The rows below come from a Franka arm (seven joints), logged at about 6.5 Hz.
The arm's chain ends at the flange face. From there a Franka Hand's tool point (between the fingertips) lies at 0.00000 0.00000 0.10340 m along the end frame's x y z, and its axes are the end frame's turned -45 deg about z.
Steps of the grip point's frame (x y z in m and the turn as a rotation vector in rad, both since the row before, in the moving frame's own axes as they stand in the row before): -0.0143 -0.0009 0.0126 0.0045 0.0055 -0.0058; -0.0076 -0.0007 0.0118 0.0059 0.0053 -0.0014; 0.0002 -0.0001 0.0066 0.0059 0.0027 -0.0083; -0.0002 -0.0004 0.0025 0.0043 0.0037 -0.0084; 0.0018 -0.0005 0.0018 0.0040 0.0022 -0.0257; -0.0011 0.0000 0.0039 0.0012 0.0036 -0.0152
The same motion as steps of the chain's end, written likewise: -0.0108 0.0102 0.0126 0.0071 0.0007 -0.0058; -0.0058 0.0057 0.0118 0.0079 -0.0004 -0.0014; 0.0003 0.0004 0.0066 0.0061 -0.0023 -0.0083; -0.0004 0.0004 0.0025 0.0057 -0.0004 -0.0084; 0.0011 -0.0012 0.0018 0.0044 -0.0013 -0.0257; -0.0010 0.0011 0.0039 0.0034 0.0017 -0.0152
